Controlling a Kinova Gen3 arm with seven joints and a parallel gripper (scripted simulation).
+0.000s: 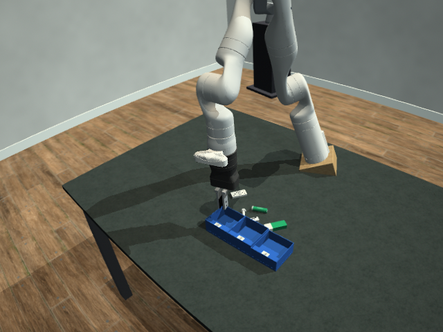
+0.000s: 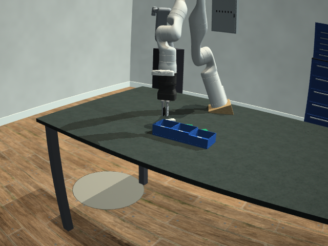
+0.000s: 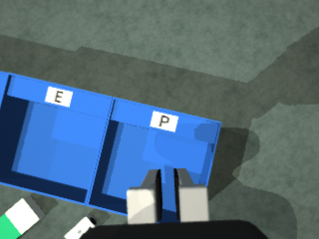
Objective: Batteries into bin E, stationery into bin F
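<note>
The blue three-bin tray lies 10 cm to the left of my hand, 7 cm below it and 1 cm behind it. Also, from my hand: pencil sharpener (9 cm below, 8 cm behind, 5 cm to the left); white bolt (9 cm below, 8 cm behind); green battery (12 cm behind, 9 cm below, 2 cm to the left).
</note>
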